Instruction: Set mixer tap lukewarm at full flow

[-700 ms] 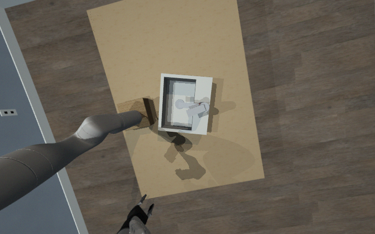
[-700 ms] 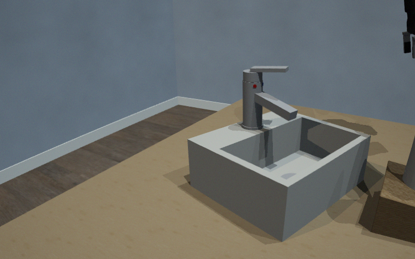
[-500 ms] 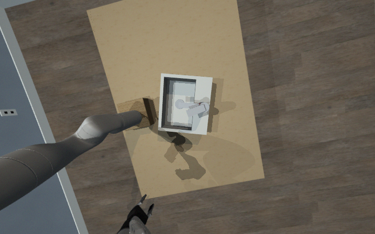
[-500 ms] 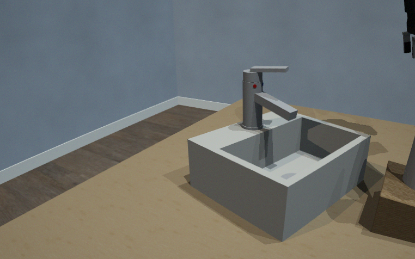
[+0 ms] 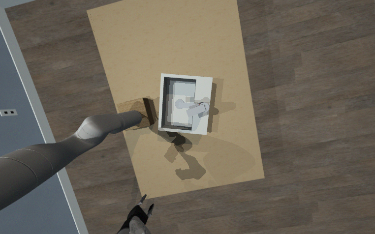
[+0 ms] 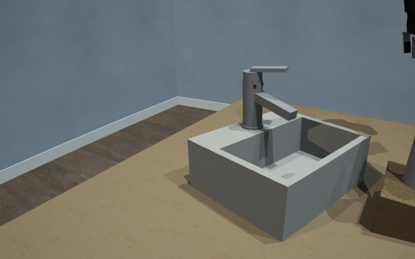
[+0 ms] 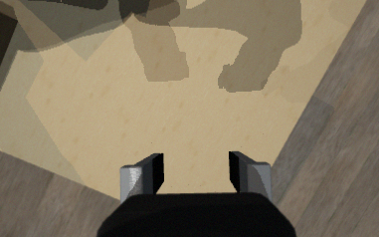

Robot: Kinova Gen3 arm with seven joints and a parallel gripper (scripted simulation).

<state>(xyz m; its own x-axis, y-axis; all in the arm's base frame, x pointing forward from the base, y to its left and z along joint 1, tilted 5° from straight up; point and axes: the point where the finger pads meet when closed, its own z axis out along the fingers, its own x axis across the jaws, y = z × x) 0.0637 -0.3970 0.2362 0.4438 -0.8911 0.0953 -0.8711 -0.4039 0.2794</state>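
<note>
Now: hand 36 cm to the right of the flat lever, 33 cm short of it and 4 cm above it. From my hand the other things lie so: grey square sink (40 cm to the left, 27 cm below, 26 cm ahead); grey mixer tap (36 cm to the left, 35 cm ahead, 8 cm below).
</note>
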